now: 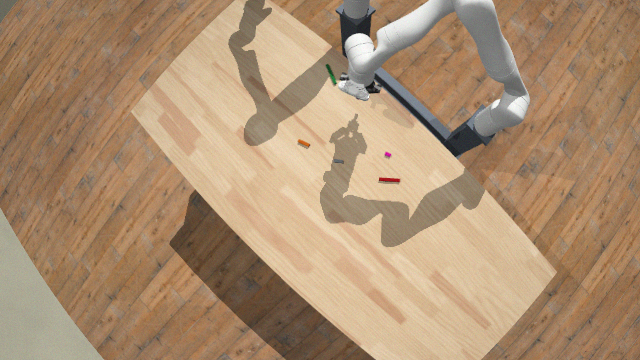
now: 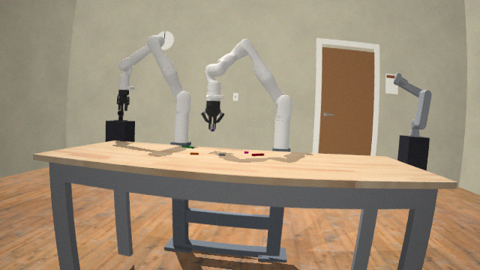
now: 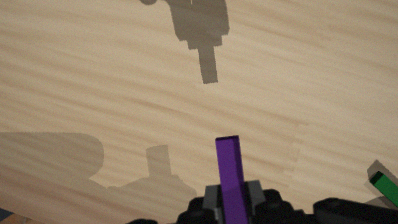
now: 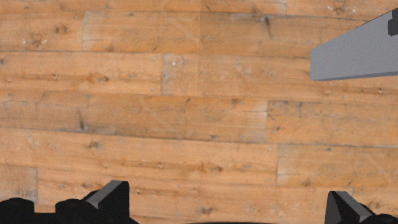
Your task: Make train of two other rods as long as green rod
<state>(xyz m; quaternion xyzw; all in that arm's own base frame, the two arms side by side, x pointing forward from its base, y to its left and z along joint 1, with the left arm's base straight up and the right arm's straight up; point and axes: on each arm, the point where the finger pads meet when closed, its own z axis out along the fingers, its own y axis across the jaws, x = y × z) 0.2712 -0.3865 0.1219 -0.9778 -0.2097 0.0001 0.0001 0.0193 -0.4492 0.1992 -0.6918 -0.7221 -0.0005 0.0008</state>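
Observation:
The magenta rod lies 200 mm to the left of my left hand, 120 mm below it and 80 mm ahead of it. The rest, counted from my left hand: purple rod: 20 mm below; then green rod: 130 mm to the right, 120 mm below; then grey rod: 210 mm ahead, 120 mm below, 100 mm to the left.

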